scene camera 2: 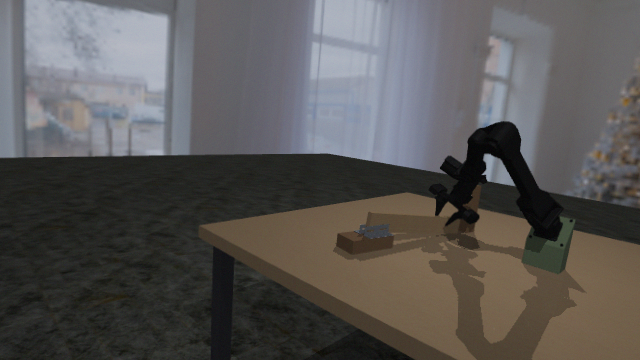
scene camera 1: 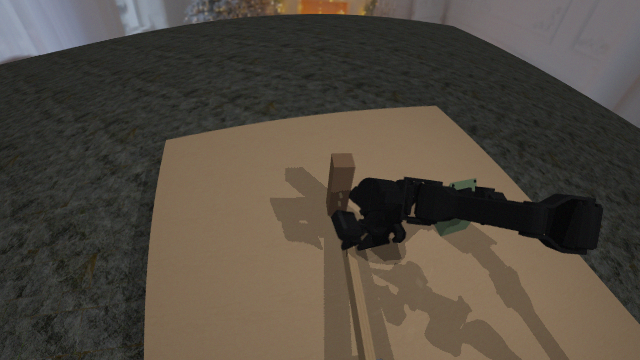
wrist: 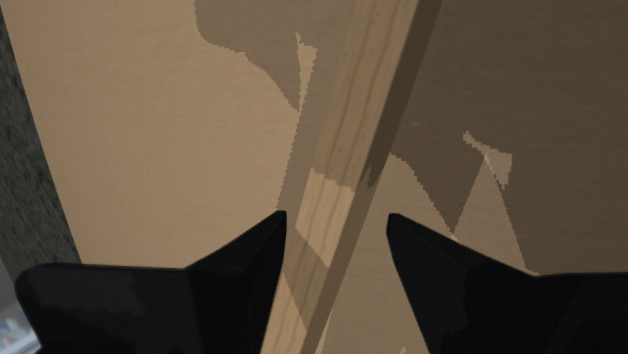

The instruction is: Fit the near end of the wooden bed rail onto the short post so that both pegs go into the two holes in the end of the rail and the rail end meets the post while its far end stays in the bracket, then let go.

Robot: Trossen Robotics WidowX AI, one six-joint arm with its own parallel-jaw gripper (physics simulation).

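Places are measured from the arm's base along level axes (x left, y back, z up), in metres.
Pixels of known places: gripper, fingertip midpoint: (scene camera 2: 440, 221) (scene camera 1: 350, 248) (wrist: 337, 221); arm's base at its link origin: (scene camera 2: 548, 229).
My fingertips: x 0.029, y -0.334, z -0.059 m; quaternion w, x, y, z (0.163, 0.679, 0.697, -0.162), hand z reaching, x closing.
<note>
For each thing: its top centre in the pictures, then the offset to it from my fingertips. "spot": a spot on its surface instead. Level surfaces: height alone.
- grey bracket at its top centre: (scene camera 2: 374, 224) dx +0.303, dy -0.054, dz +0.016 m
- short brown post at a spot on its surface: (scene camera 1: 342, 175) spot: dx -0.142, dy +0.011, dz +0.100 m
- brown block at its top centre: (scene camera 2: 366, 234) dx +0.333, dy -0.058, dz -0.013 m
- wooden table top at its surface level: dz -0.054 m
The wooden bed rail (scene camera 1: 361, 300) (scene camera 2: 407, 223) (wrist: 360, 100) runs from the grey bracket (scene camera 2: 377, 231) toward the short brown post (scene camera 1: 342, 175) (scene camera 2: 475, 200). Its far end shows at the bracket; how it sits inside is too small to tell. Small light marks show low on the post's face in scene camera 1. The near end of the rail is hidden by the gripper, so I cannot tell whether it meets the post. My gripper (scene camera 1: 352, 248) (scene camera 2: 442, 220) (wrist: 337, 221) is part-way open and empty, above the rail near the post, with the rail passing below between its fingertips in the wrist view.
The bracket sits on a brown block (scene camera 2: 365, 243) on the wooden table top (scene camera 1: 225, 250) (scene camera 2: 300, 240). The arm's green base (scene camera 1: 452, 227) (scene camera 2: 545, 255) stands to the right of the post. Shadows of the arm fall across the table and rail.
</note>
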